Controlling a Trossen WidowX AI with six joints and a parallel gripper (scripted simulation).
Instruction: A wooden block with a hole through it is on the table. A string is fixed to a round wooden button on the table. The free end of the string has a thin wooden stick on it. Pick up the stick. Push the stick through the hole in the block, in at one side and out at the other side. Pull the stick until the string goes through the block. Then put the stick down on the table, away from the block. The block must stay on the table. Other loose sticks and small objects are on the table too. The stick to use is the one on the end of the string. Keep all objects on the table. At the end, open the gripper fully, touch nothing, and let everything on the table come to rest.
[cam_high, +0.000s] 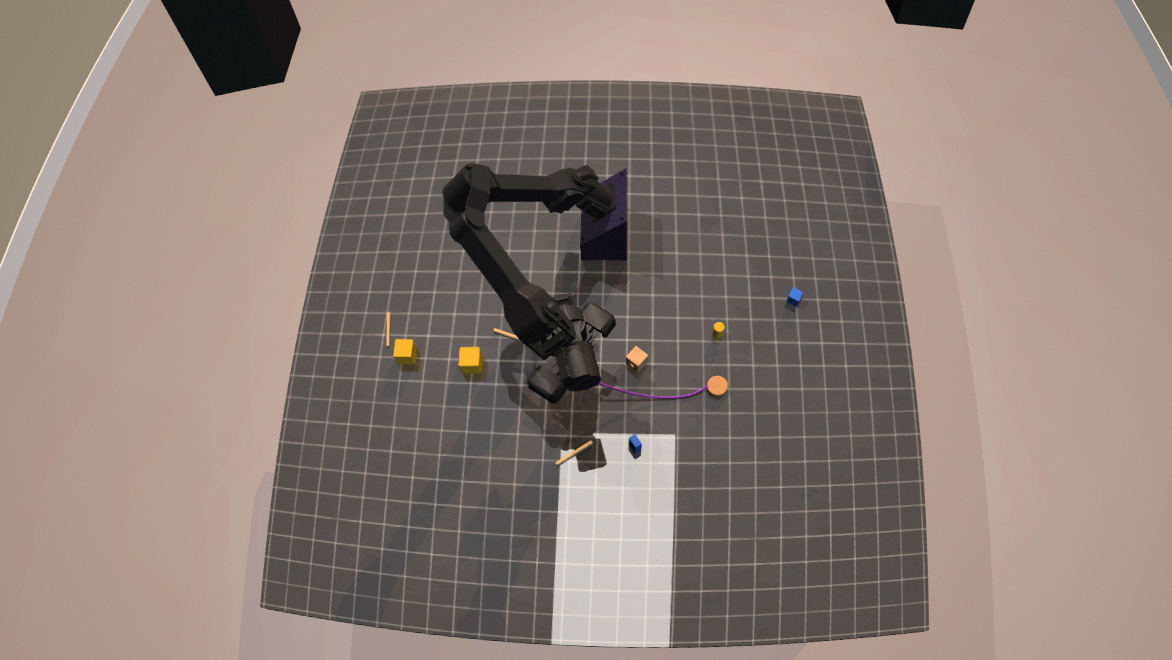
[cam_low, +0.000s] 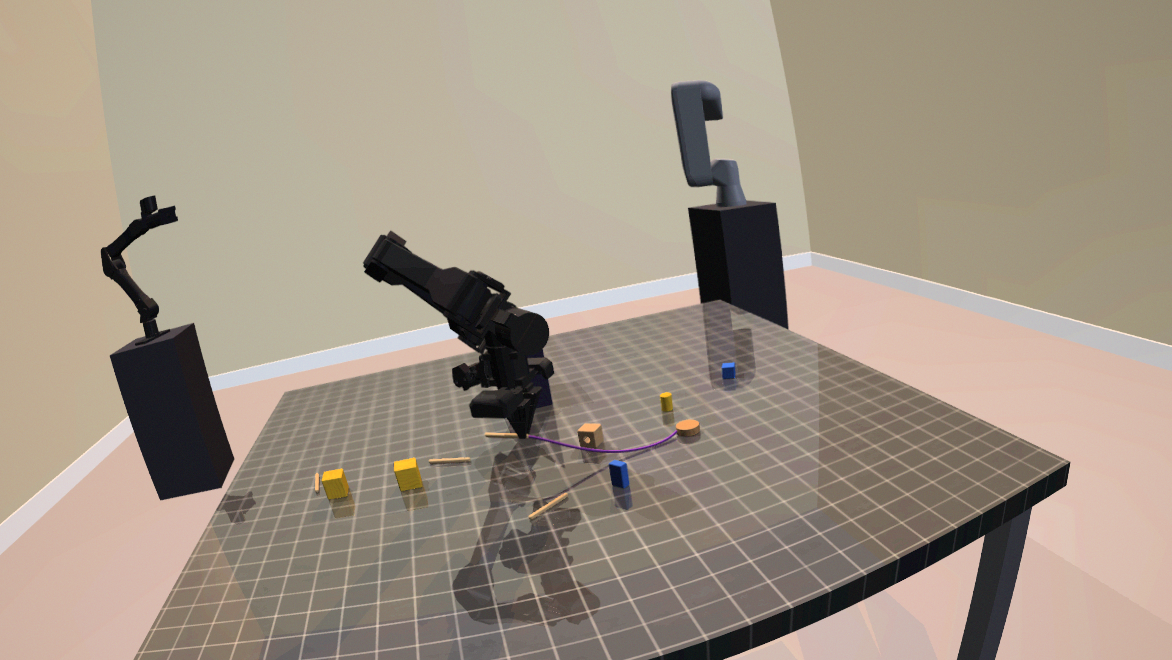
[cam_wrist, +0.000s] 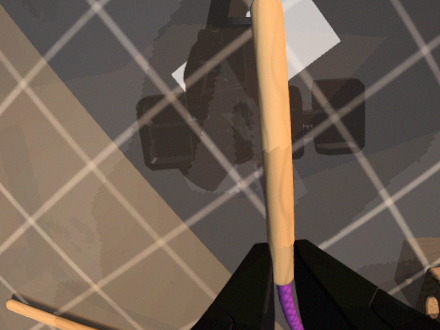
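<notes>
Right now my gripper tip is 10 mm past the thin stick and 10 mm to the left of it. Round my gripper tip: wooden block 30 mm behind, 120 mm to the left, 40 mm below; then round wooden button 30 mm ahead, 260 mm to the left, 50 mm below; then blue block 130 mm ahead, 100 mm to the left, 40 mm below.
</notes>
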